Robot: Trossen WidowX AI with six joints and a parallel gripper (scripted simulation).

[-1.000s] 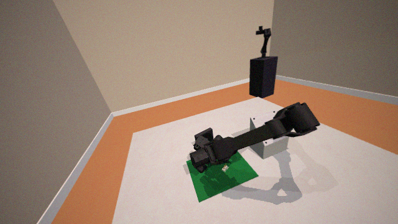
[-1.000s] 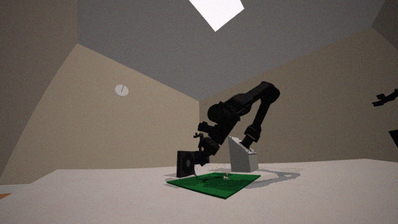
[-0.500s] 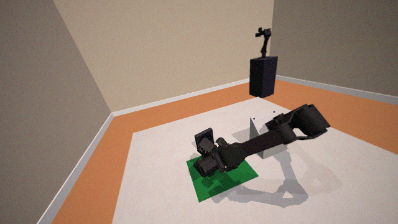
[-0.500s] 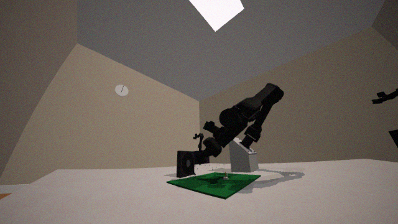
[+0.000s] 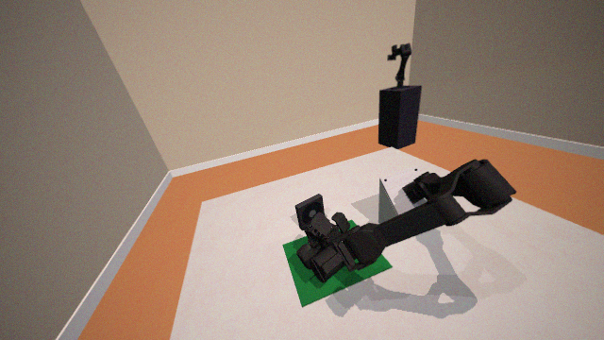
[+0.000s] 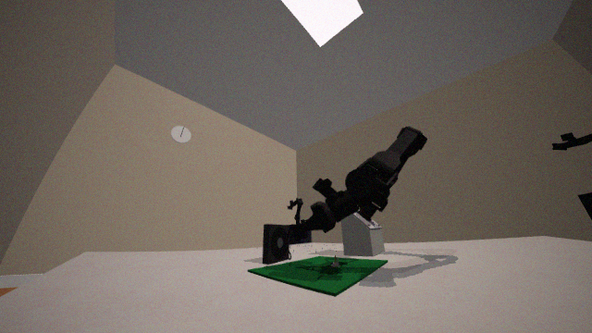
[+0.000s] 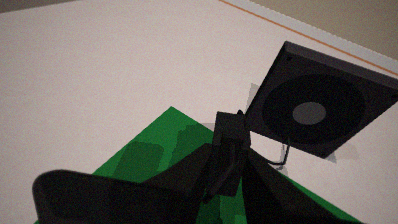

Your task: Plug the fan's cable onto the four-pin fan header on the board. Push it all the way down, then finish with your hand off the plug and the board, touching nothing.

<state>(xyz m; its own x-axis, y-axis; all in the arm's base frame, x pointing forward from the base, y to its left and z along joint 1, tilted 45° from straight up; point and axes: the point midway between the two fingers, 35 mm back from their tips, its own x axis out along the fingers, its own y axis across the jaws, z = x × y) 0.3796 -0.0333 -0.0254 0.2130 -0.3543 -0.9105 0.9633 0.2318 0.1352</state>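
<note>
Right now my gripper tip is 50 mm past the board, 30 mm to the right of it and 120 mm above it. Round my gripper tip: black fan (70 mm behind, 140 mm to the right, 40 mm below); black plug (10 mm below).
</note>
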